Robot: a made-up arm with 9 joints. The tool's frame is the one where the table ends. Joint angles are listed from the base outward.
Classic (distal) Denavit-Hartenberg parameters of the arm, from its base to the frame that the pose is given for. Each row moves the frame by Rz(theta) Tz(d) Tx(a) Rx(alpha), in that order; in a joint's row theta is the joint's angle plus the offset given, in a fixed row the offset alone. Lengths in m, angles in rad.
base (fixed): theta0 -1.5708; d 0.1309; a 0; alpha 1.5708
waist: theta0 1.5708; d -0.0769; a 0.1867; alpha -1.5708
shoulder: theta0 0; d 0.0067; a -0.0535; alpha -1.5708
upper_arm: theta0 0; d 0.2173; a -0.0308; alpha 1.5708
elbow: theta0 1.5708; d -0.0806; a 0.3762; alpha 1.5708
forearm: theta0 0; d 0.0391; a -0.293; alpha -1.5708
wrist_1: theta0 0; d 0.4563; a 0.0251; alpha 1.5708
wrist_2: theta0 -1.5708; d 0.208; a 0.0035; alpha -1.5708
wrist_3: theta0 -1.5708; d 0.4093; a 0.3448; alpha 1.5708
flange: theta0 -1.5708; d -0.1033; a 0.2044; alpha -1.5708
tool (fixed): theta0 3.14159; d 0.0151; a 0; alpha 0
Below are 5 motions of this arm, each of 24 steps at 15 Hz.
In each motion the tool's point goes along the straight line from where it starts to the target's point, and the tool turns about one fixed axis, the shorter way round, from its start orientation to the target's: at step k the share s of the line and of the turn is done. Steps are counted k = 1, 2, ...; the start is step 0. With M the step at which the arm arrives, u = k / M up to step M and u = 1 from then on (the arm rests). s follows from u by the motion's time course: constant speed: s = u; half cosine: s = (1 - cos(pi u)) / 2; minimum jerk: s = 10 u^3 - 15 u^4 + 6 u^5.
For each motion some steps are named. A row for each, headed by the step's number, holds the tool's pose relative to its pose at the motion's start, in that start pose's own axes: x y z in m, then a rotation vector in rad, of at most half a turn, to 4 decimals.
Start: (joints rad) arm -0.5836 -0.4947 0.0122 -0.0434 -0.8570 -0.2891 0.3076 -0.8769 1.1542
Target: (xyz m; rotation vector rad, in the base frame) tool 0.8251 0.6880 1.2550 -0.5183 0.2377 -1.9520
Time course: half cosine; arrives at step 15
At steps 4, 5, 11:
4: -0.0351 0.1012 -0.1046 0.0153 -0.1235 -0.1796
5: -0.0531 0.1530 -0.1581 0.0232 -0.1866 -0.2715
11: -0.1772 0.5106 -0.5279 0.0774 -0.6231 -0.9063

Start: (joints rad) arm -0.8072 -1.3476 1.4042 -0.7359 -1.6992 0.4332 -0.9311 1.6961 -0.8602
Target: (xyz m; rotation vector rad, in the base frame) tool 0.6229 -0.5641 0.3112 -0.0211 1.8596 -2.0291
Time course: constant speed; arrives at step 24
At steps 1, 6, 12, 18, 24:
1: -0.0005 0.0048 -0.0252 0.0007 -0.0607 0.0120
6: -0.0031 0.0290 -0.1510 0.0044 -0.3640 0.0720
12: -0.0062 0.0581 -0.3019 0.0087 -0.7279 0.1440
18: -0.0093 0.0871 -0.4529 0.0131 -1.0919 0.2159
24: -0.0124 0.1162 -0.6038 0.0174 -1.4558 0.2879

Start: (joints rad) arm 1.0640 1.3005 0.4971 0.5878 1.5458 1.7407 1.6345 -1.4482 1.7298
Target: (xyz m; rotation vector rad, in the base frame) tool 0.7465 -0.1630 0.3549 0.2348 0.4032 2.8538
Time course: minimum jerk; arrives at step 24
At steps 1, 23, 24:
1: -0.0001 0.0001 -0.0002 -0.0004 -0.0001 0.0000
23: -0.1615 0.1050 -0.2561 -0.5357 -0.1417 0.0678
24: -0.1616 0.1051 -0.2563 -0.5360 -0.1418 0.0679

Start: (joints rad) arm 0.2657 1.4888 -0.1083 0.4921 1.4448 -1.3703 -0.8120 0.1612 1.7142
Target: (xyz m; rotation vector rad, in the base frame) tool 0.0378 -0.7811 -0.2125 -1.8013 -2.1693 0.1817
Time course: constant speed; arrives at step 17
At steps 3, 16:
3: 0.0691 -0.0498 0.0160 0.1007 0.0488 0.0128
16: 0.3684 -0.2654 0.0856 0.5373 0.2603 0.0681

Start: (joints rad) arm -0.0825 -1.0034 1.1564 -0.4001 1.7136 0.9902 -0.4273 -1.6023 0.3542
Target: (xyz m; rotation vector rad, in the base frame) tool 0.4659 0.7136 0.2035 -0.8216 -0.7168 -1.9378
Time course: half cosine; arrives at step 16
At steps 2, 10, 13, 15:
2: 0.0096 0.0114 0.0126 -0.0197 0.0393 -0.0172
10: 0.1739 0.2073 0.2296 -0.3581 0.7133 -0.3116
13: 0.2304 0.2746 0.3042 -0.4744 0.9449 -0.4127
15: 0.2492 0.2970 0.3290 -0.5131 1.0219 -0.4463

